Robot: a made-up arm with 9 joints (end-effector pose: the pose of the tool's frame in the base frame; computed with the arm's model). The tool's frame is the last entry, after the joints.
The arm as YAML. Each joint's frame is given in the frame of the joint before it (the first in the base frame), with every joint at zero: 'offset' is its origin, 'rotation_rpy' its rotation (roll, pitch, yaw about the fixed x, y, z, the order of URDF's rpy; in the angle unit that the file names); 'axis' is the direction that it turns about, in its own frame. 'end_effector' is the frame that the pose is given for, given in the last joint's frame.
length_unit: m
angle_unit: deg
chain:
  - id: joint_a
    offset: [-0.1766, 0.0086, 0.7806]
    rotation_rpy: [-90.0, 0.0, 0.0]
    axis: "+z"
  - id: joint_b
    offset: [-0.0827, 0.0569, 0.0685]
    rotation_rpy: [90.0, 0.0, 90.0]
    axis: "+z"
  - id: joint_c
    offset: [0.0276, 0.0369, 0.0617]
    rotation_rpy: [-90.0, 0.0, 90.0]
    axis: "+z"
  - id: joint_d
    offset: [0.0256, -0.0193, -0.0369]
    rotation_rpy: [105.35, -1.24, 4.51]
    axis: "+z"
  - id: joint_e
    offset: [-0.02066, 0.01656, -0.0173]
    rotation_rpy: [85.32, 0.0, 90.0]
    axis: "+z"
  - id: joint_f
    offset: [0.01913, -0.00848, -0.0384]
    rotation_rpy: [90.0, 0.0, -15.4]
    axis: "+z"
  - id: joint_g
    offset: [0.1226, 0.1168, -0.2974]
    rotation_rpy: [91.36, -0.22, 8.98]
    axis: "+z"
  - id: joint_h
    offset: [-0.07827, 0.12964, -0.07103]
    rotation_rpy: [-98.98, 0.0, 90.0]
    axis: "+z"
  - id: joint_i
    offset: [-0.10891, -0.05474, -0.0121]
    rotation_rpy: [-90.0, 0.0, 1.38]
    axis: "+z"
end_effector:
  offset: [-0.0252, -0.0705, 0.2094]
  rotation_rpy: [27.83, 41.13, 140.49]
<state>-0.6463 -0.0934 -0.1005 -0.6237 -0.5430 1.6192 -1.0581 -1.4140 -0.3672</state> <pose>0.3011 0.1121 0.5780 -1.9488 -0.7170 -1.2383</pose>
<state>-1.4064 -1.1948 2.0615 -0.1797 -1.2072 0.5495 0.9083 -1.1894 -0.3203</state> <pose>0.0169 0.2016 0.3521 -0.1695 1.7792 -2.2810</pose>
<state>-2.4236 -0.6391 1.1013 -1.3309 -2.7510 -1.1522 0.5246 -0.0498 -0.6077</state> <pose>-0.2812 -0.3347 0.7127 -0.6819 -0.2762 2.1043</pose>
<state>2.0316 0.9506 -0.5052 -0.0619 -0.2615 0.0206 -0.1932 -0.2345 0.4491</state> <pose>-0.2100 0.2121 0.4489 -1.0162 2.5475 -0.3892</pose>
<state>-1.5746 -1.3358 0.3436 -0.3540 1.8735 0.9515 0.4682 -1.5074 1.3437</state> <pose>-0.1614 0.0109 0.5606 -1.6464 1.8588 0.7510</pose>
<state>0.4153 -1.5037 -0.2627 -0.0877 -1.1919 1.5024 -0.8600 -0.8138 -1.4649</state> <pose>0.1847 0.0742 0.4755 -1.3603 -2.5868 0.8838</pose>
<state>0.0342 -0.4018 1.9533 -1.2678 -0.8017 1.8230 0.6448 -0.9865 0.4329</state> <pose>-0.3620 0.4843 0.7093 -0.0691 2.3432 0.4766</pose>
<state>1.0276 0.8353 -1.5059 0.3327 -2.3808 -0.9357 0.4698 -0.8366 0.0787</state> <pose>0.1110 0.3232 0.6792 -1.5070 -1.5538 -0.3712</pose>
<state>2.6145 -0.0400 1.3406 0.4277 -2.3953 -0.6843 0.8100 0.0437 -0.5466</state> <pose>0.1147 -0.2702 0.8863 -0.1786 -0.3488 -2.9222</pose>
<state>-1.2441 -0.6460 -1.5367 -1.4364 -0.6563 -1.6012 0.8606 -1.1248 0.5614</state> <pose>0.1699 0.2046 1.0807 -1.3747 -1.9524 -1.4715</pose>
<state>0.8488 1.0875 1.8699 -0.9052 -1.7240 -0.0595 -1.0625 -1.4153 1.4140</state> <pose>-0.5199 0.0796 0.4963 -0.8978 -1.8847 -0.1664</pose>
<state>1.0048 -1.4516 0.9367 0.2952 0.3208 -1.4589 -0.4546 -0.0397 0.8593</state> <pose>-0.2452 0.3022 0.4388 1.1782 -2.8224 -0.7161</pose>
